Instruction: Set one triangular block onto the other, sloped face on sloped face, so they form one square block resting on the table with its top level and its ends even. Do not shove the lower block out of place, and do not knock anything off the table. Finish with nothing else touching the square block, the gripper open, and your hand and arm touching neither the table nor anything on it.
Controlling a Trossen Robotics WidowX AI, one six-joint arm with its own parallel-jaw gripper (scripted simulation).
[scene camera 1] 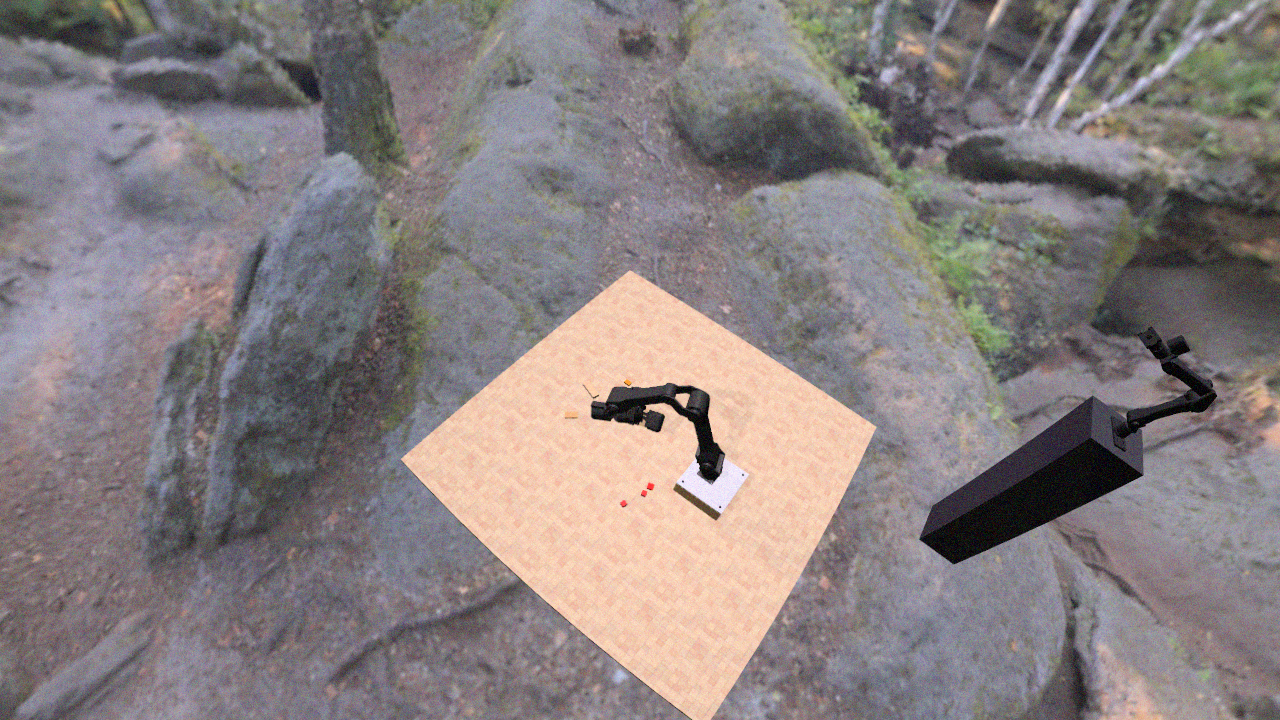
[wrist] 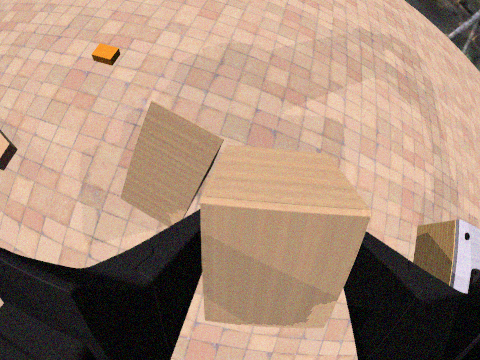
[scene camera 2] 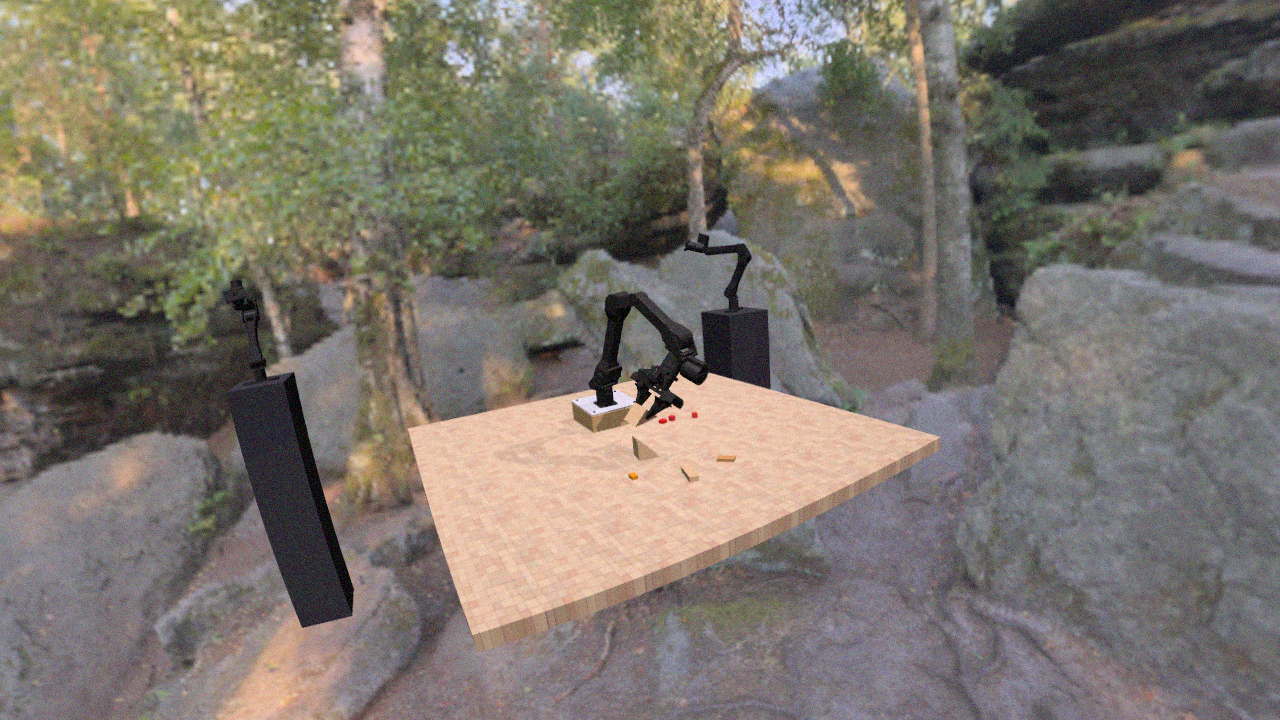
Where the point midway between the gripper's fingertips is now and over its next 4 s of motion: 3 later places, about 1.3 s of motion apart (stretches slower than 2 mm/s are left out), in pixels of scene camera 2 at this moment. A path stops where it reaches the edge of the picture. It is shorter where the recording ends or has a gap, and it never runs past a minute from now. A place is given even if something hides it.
The gripper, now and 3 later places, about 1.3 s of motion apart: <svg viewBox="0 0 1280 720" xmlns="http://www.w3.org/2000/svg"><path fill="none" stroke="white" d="M640 414L638 416L640 415L656 402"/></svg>
